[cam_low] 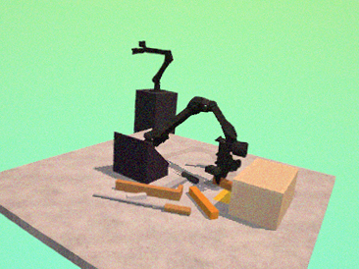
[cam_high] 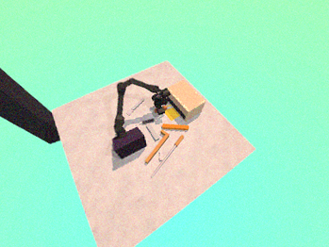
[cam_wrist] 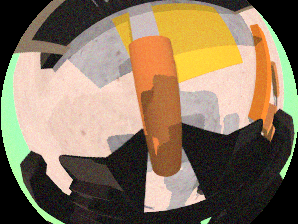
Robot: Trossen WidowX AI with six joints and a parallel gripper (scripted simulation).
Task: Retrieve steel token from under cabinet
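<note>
My gripper tip is now 17 cm past the dark-handled tool and 7 cm to the left of it. Also, from my gripper tip: orange bar: 6 cm ahead, 22 cm to the right, 1 cm above.
</note>
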